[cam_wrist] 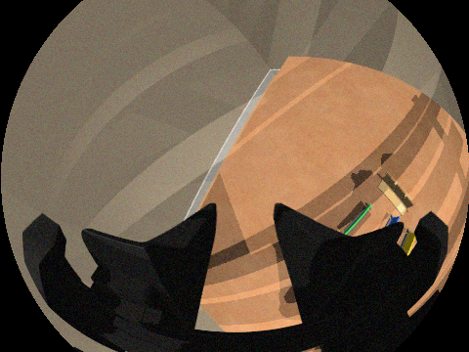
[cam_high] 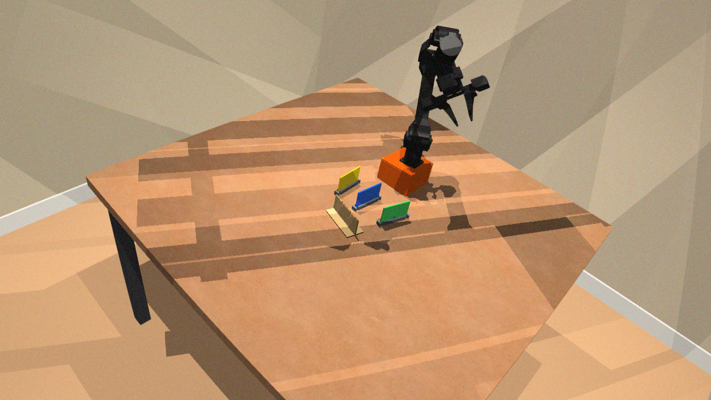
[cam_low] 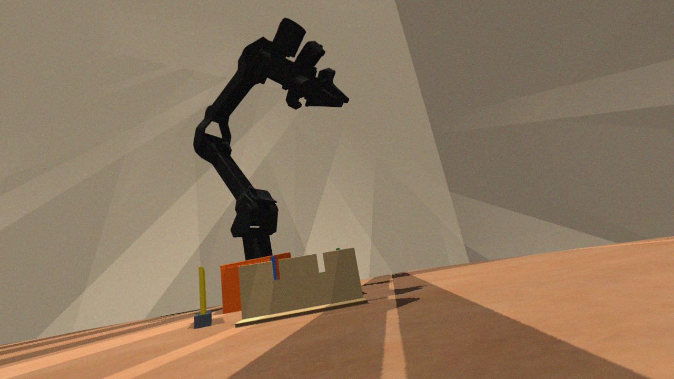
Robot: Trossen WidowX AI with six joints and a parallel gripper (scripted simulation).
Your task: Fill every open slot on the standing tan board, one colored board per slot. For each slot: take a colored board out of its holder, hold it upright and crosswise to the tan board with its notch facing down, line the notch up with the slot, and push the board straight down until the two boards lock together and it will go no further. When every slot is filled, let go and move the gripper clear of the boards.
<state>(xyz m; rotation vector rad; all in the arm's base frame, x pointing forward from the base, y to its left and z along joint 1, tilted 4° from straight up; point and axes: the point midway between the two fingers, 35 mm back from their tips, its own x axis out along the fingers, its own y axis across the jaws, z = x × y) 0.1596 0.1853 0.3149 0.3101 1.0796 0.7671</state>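
My gripper tip is now 37 cm above the yellow board, 30 cm to the left of it and 4 cm short of it. Also, from my gripper tip: tan board 37 cm below, 20 cm to the right, 17 cm ahead; then blue board 37 cm below, 21 cm to the right, 6 cm ahead; then green board 37 cm below, 10 cm to the right, 5 cm ahead.
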